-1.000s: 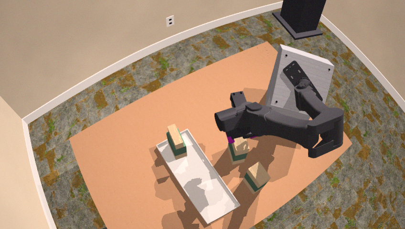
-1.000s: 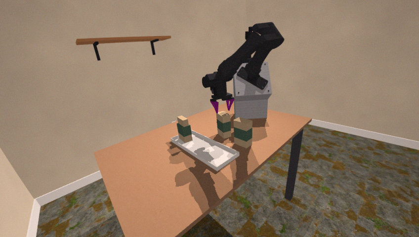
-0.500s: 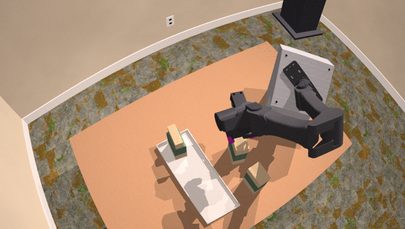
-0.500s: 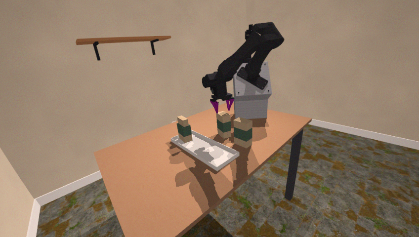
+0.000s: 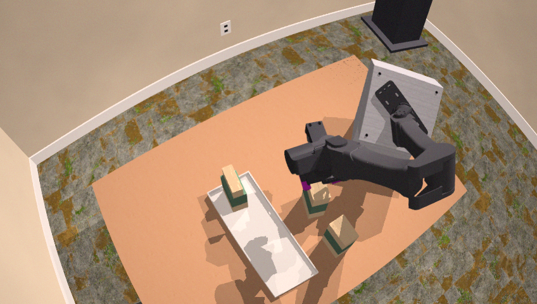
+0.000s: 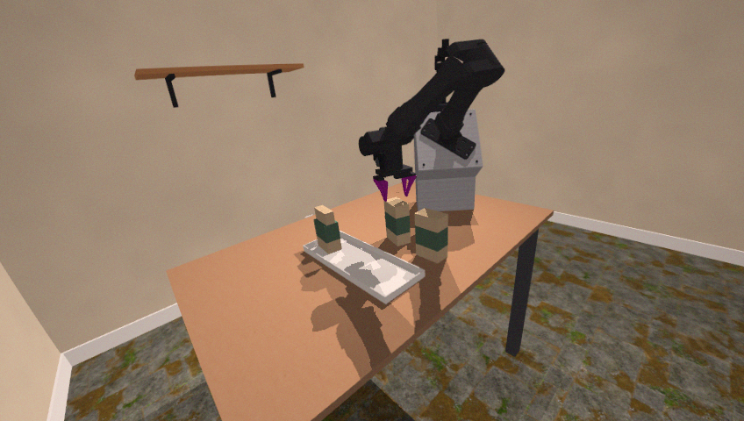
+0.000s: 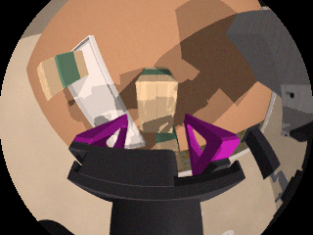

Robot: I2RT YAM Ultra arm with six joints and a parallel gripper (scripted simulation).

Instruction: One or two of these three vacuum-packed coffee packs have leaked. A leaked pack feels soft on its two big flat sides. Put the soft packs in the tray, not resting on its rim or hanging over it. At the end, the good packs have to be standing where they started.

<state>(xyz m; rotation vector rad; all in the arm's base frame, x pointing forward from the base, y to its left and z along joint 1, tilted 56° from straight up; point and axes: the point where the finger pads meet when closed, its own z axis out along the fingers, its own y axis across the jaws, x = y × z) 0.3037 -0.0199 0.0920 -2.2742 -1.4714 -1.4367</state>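
The white tray is 180 mm ahead of my hand, 30 mm to the left of it and 150 mm below it.
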